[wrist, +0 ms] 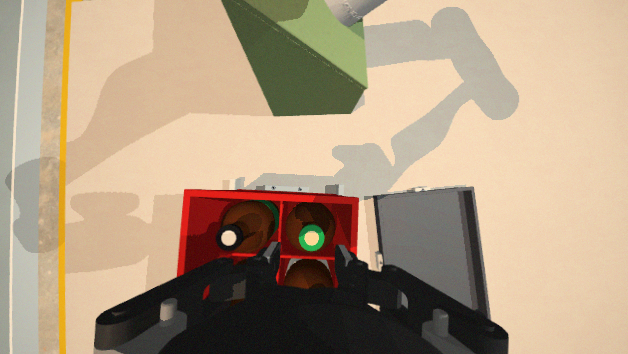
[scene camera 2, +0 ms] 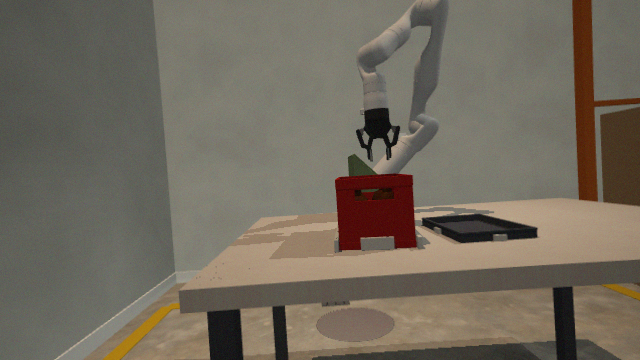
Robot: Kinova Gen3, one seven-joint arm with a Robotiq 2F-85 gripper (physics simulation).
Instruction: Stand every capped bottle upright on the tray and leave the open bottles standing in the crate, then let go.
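The red crate stands on the table with brown bottles in its compartments. In the wrist view, a bottle with a green cap with a pale centre stands in the far right compartment. A bottle with a black-ringed, white-centred top shows to its left, its neck toward the left. Part of a third bottle shows nearer; its top is hidden by the gripper. The dark tray lies right of the crate; no bottle shows on it. My gripper is partly open and empty, above the crate.
A green angular block stands beyond the crate at the arm's base. Pale brackets sit against the crate's foot, and small ones against the tray. The crate's walls and dividers surround the bottles.
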